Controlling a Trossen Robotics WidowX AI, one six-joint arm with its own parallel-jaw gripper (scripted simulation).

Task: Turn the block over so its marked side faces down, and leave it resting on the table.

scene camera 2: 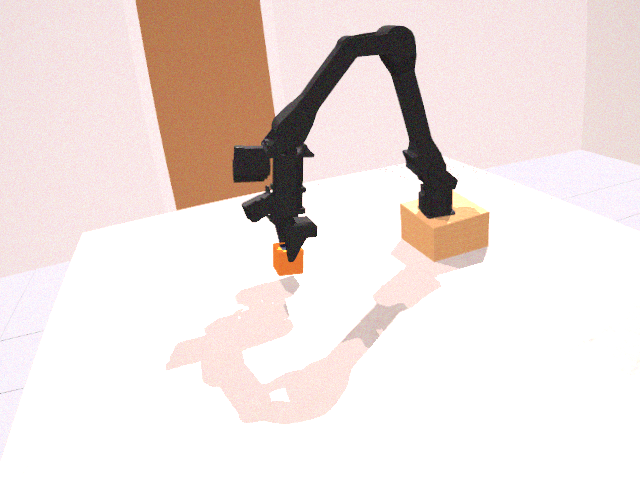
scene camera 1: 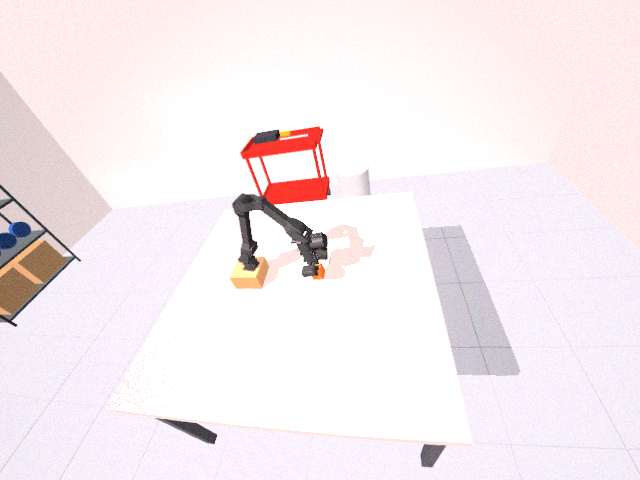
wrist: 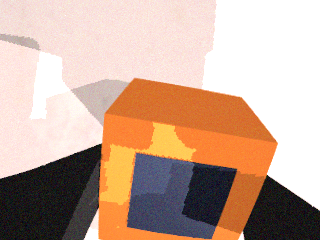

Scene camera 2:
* my gripper
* orange block: held by my gripper
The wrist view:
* my gripper
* orange block
